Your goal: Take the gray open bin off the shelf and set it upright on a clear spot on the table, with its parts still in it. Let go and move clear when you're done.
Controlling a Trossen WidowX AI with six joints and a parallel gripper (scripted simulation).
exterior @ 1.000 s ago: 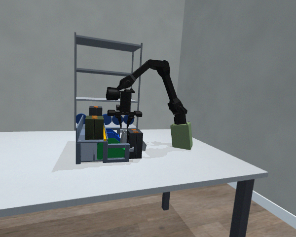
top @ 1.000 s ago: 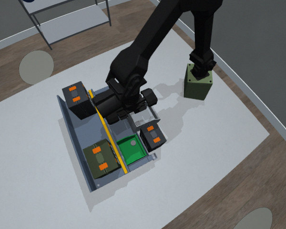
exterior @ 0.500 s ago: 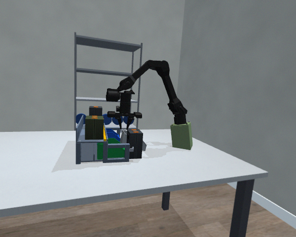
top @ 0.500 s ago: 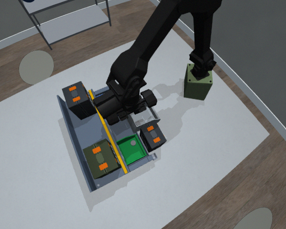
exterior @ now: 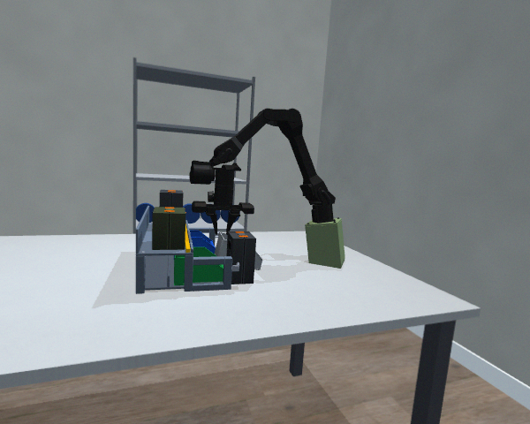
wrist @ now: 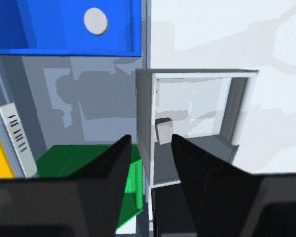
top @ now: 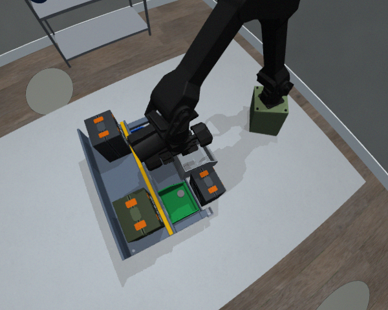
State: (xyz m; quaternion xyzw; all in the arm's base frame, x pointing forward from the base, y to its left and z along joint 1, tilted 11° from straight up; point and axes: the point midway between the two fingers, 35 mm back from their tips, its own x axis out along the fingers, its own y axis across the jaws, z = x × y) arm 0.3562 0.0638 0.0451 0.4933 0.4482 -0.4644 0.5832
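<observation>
My gripper is now 6 cm past the gray open bin and 9 cm above it. From my hand the other things lie so: yellow rail: 11 cm ahead, 1 cm to the left, 3 cm below; then blue bin: 8 cm ahead, 10 cm to the right, 9 cm below; then green bin: 7 cm ahead, 12 cm to the left, 9 cm below.
</observation>
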